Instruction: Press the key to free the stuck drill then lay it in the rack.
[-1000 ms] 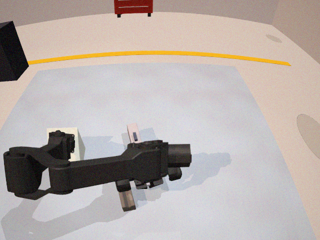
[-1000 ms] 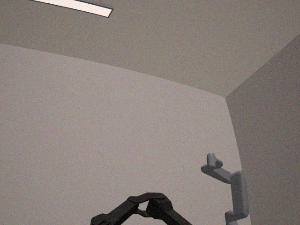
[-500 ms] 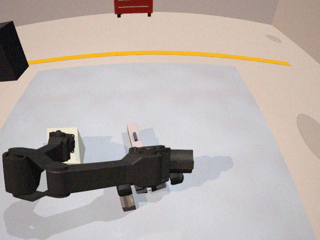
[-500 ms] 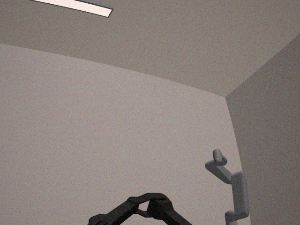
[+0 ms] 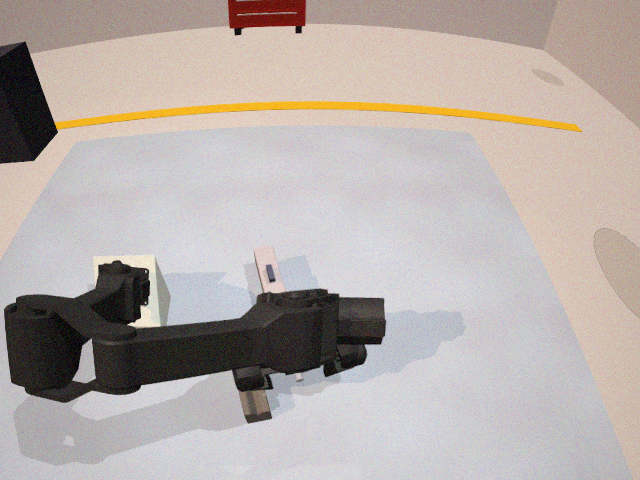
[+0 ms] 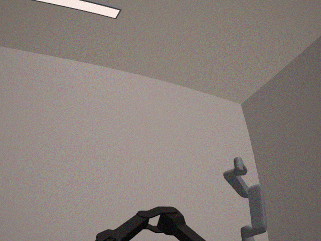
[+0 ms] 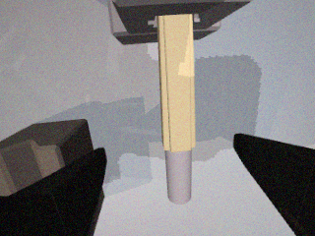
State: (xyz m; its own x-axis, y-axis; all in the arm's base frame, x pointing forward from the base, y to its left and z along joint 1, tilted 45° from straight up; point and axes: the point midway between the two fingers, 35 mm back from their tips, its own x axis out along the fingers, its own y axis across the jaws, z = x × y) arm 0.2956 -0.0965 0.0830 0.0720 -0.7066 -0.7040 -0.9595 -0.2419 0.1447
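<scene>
The drill is 10 mm behind my gripper tip, 50 mm to the left of it and 30 mm above it. From my gripper tip the other things lie so: dark key 50 mm behind, 170 mm to the left, 40 mm above; then brown grooved rack 70 mm behind, 30 mm to the right; then grey block 40 mm behind, 150 mm to the left, 30 mm above.
</scene>
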